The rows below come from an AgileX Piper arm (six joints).
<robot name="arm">
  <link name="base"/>
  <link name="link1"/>
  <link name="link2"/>
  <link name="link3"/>
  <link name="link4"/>
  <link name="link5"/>
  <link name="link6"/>
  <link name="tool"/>
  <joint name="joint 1" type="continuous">
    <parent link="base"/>
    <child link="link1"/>
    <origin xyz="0 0 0.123"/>
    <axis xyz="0 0 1"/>
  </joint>
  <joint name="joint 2" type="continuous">
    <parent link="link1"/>
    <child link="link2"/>
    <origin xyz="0 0 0"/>
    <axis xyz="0 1 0"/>
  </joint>
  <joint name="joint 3" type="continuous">
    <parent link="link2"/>
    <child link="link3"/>
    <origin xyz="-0.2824 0 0.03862"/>
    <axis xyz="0 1 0"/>
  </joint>
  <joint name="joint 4" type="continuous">
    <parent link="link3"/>
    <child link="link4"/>
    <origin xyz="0.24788 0 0.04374"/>
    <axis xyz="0.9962 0 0.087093"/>
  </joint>
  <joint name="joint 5" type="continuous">
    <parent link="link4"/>
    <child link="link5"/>
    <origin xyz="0 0 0"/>
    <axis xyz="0 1 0"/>
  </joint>
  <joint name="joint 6" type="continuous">
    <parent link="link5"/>
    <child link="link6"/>
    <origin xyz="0.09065 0 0.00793"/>
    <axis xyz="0.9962 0 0.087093"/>
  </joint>
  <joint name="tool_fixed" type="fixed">
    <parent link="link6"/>
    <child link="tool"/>
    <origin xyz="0 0 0" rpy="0 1.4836 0"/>
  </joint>
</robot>
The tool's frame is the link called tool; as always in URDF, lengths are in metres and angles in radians. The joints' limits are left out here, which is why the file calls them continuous.
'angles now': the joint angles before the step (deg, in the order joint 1, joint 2, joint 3, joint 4, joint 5, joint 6). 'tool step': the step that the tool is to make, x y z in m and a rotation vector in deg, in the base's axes. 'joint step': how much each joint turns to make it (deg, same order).
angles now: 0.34 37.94 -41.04 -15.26 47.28 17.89
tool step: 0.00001 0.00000 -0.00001 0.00 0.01 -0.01
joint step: 0.02 0.01 0.00 -0.02 0.01 0.03
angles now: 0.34 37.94 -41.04 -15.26 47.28 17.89
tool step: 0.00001 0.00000 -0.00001 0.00 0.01 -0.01
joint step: 0.02 0.01 0.00 -0.02 0.01 0.03
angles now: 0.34 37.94 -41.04 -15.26 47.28 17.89
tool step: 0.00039 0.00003 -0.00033 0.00 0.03 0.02
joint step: 0.00 0.08 0.05 -0.01 -0.10 0.02
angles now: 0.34 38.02 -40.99 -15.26 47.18 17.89
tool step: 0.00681 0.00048 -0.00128 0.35 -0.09 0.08
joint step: 0.01 1.47 0.00 -0.01 -1.52 0.53
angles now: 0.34 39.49 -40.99 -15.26 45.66 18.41
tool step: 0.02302 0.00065 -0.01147 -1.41 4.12 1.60
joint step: -0.01 5.97 0.00 -0.12 -2.22 -1.63
